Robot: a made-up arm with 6 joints. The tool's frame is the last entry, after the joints.
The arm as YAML. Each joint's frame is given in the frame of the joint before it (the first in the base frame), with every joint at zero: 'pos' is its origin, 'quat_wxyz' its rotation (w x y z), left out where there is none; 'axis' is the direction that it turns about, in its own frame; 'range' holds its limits. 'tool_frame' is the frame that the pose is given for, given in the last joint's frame.
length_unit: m
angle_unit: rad
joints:
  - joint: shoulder
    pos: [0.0, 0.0, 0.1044]
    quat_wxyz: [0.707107, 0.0, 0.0, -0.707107]
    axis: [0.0, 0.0, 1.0]
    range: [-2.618, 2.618]
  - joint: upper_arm
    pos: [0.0, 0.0, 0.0]
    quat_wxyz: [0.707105, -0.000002, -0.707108, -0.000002]
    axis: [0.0, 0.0, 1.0]
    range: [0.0, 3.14]
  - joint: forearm
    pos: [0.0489, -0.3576, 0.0]
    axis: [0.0, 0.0, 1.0]
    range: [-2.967, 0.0]
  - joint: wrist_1
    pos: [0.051, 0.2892, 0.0]
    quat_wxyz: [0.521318, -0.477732, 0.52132, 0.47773]
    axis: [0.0, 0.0, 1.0]
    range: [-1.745, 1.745]
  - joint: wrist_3
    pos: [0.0, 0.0, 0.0]
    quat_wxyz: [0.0, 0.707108, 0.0, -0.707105]
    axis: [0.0, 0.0, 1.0]
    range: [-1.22, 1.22]
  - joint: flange
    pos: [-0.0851, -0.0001, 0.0]
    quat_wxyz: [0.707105, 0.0, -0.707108, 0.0]
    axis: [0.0, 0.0, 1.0]
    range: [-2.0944, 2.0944]
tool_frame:
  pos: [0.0, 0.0, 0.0]
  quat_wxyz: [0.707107, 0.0, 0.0, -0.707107]
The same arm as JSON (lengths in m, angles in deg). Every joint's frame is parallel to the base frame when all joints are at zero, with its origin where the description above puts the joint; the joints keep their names.
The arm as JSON. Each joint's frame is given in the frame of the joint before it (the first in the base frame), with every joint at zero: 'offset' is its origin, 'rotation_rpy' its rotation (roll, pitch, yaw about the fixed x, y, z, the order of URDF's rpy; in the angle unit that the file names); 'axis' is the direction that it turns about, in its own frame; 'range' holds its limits. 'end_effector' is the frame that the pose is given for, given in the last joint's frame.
{
  "length_unit": "m",
  "angle_unit": "deg",
  "chain": [
    {
      "id": "shoulder",
      "offset": [
        0.0,
        0.0,
        0.1044
      ],
      "rotation_rpy": [
        0.0,
        0.0,
        0.0
      ],
      "axis": [
        0.0,
        0.0,
        1.0
      ],
      "range": [
        -150.0,
        150.0
      ]
    },
    {
      "id": "upper_arm",
      "offset": [
        0.0,
        0.0,
        0.0
      ],
      "rotation_rpy": [
        0.0,
        0.0,
        0.0
      ],
      "axis": [
        0.0,
        1.0,
        0.0
      ],
      "range": [
        0.0,
        179.91
      ]
    },
    {
      "id": "forearm",
      "offset": [
        -0.3576,
        0.0,
        0.0489
      ],
      "rotation_rpy": [
        0.0,
        0.0,
        0.0
      ],
      "axis": [
        0.0,
        1.0,
        0.0
      ],
      "range": [
        -170.0,
        0.0
      ]
    },
    {
      "id": "wrist_1",
      "offset": [
        0.2892,
        0.0,
        0.051
      ],
      "rotation_rpy": [
        0.0,
        0.0,
        0.0
      ],
      "axis": [
        0.9962,
        0.0,
        0.0871
      ],
      "range": [
        -99.98,
        99.98
      ]
    },
    {
      "id": "wrist_3",
      "offset": [
        0.0,
        0.0,
        0.0
      ],
      "rotation_rpy": [
        0.0,
        0.0,
        0.0
      ],
      "axis": [
        0.0,
        1.0,
        0.0
      ],
      "range": [
        -69.9,
        69.9
      ]
    },
    {
      "id": "flange",
      "offset": [
        0.0848,
        0.0,
        0.0073
      ],
      "rotation_rpy": [
        0.0,
        0.0,
        0.0
      ],
      "axis": [
        0.9962,
        0.0,
        0.0871
      ],
      "range": [
        -120.0,
        120.0
      ]
    }
  ],
  "end_effector": {
    "offset": [
      0.0,
      0.0,
      0.0
    ],
    "rotation_rpy": [
      0.0,
      85.0,
      0.0
    ]
  }
}

